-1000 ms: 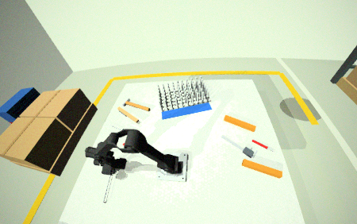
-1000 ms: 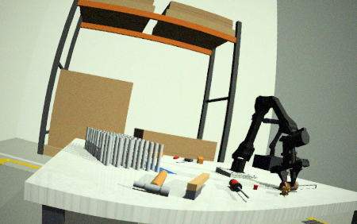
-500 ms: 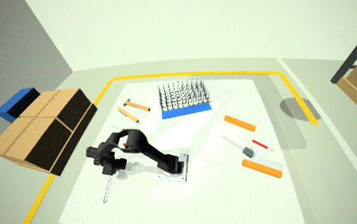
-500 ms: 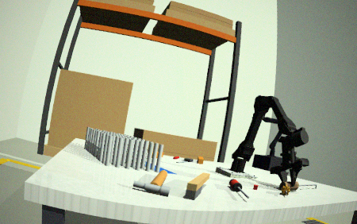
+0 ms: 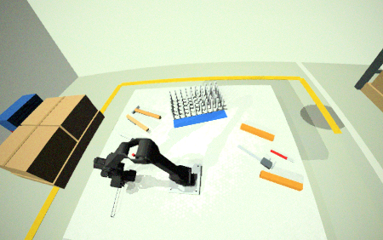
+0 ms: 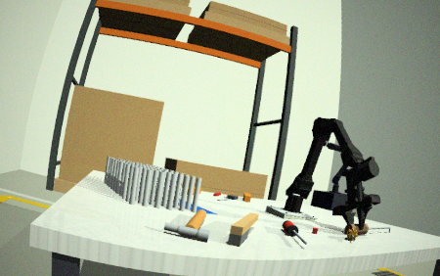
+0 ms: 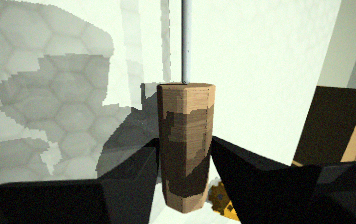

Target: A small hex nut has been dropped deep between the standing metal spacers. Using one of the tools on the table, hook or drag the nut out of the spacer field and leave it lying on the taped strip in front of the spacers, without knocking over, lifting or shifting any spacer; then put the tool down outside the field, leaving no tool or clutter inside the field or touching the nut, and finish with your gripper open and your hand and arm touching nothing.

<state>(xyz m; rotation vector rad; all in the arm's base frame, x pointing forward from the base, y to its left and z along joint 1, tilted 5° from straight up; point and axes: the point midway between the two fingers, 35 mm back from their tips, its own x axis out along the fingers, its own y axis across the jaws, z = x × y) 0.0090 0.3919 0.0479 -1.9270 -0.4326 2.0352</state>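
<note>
The tool with thin metal rod is 110 mm behind my gripper tip. Round my gripper tip: tiny red piece (160 mm ahead, 40 mm to the right, 10 mm below); then red screwdriver (970 mm to the right, 80 mm ahead, 10 mm below); then blue taped strip (480 mm to the right, 440 mm ahead, 10 mm below).
</note>
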